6 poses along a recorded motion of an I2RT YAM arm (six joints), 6.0 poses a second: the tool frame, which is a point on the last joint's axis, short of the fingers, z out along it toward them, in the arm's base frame.
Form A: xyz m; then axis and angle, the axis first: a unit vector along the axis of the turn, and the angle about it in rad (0 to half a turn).
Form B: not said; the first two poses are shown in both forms.
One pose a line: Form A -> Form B
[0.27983, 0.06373, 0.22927, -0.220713, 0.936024, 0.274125, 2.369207] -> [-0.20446, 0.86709, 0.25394, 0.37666, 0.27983, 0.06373, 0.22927]
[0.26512, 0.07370, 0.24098, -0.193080, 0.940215, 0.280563, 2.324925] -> [-0.17721, 0.86291, 0.25750, 0.39708, 0.26512, 0.07370, 0.24098]
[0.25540, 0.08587, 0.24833, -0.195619, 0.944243, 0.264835, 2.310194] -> [-0.17896, 0.86383, 0.24228, 0.40383, 0.25540, 0.08587, 0.24833]
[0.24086, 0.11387, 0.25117, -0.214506, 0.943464, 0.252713, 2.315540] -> [-0.19647, 0.86413, 0.23146, 0.40138, 0.24086, 0.11387, 0.25117]
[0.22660, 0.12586, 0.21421, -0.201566, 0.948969, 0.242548, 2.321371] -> [-0.18485, 0.87028, 0.22244, 0.39871, 0.22660, 0.12586, 0.21421]
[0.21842, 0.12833, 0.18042, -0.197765, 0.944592, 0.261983, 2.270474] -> [-0.17930, 0.85640, 0.23752, 0.42192, 0.21842, 0.12833, 0.18042]
